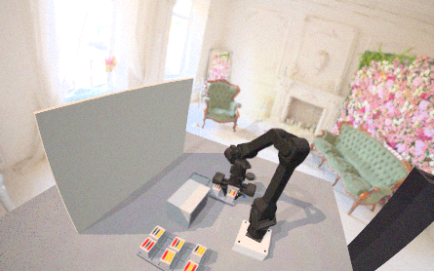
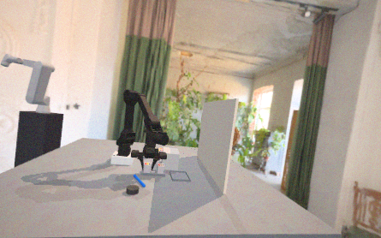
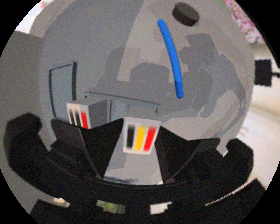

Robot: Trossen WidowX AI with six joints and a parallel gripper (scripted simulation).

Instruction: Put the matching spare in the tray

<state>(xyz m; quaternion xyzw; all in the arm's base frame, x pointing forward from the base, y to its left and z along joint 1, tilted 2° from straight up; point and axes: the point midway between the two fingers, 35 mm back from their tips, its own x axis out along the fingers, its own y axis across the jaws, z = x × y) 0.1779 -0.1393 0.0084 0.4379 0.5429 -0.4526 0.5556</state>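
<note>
My gripper tip is now 180 mm short of the shallow tray, 10 mm to the right of it and 10 mm above it. From my gripper tip the other things lie so: blue pen (120 mm to the right, 10 mm below, 10 mm behind); black puck (230 mm to the right, 10 mm below, 10 mm behind); grey box (180 mm to the left, 100 mm ahead, 30 mm above).
</note>
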